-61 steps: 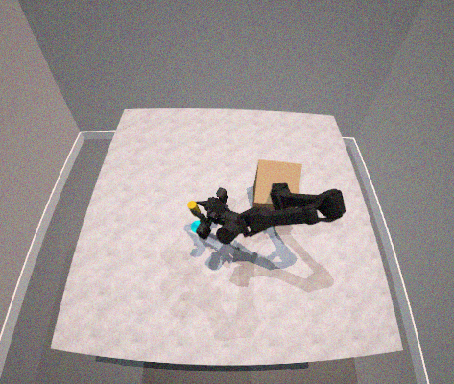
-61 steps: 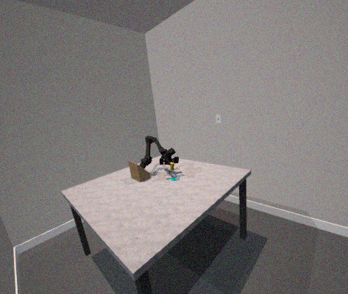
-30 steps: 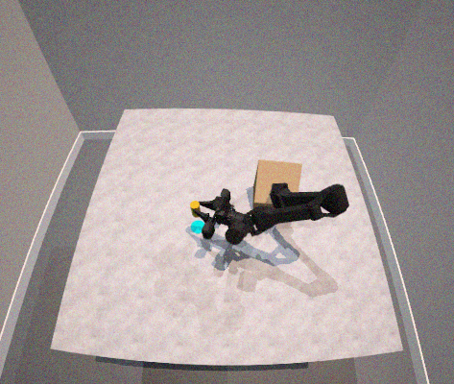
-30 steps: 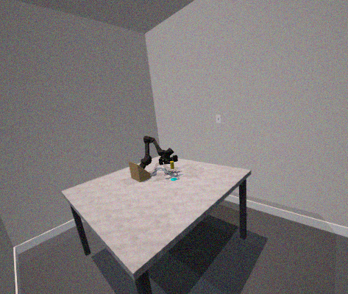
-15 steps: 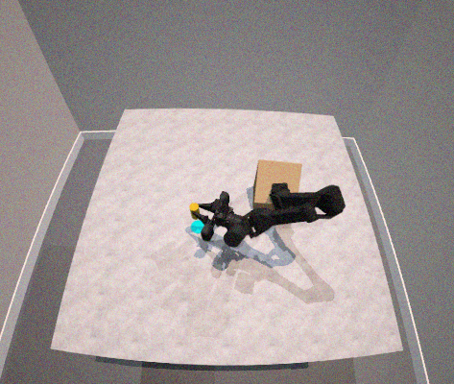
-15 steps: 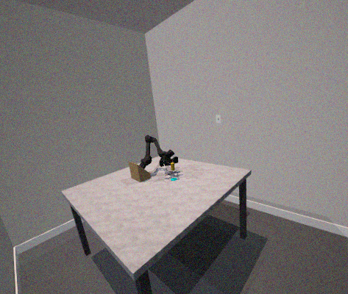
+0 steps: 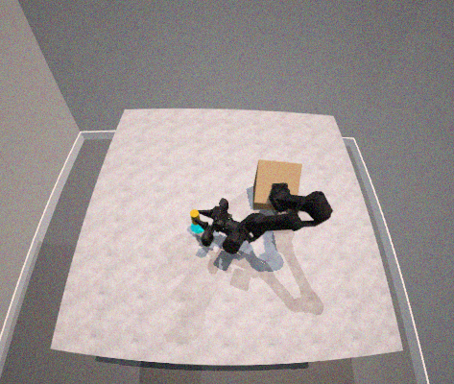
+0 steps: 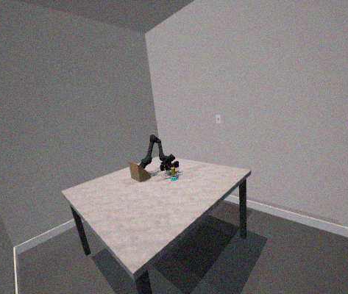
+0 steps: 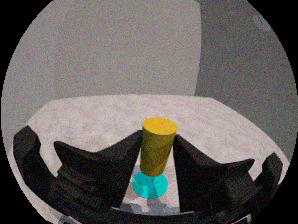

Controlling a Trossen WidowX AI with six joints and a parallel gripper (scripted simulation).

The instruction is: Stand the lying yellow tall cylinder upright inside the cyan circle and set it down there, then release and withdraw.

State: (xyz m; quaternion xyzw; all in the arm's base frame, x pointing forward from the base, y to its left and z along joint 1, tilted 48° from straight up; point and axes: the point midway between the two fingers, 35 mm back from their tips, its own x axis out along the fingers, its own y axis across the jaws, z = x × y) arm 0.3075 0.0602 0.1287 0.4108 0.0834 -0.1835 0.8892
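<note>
My gripper tip is now 10 mm past the cyan circle and 100 mm above it. From my gripper tip the other things lie so: yellow tall cylinder 20 mm below.
</note>
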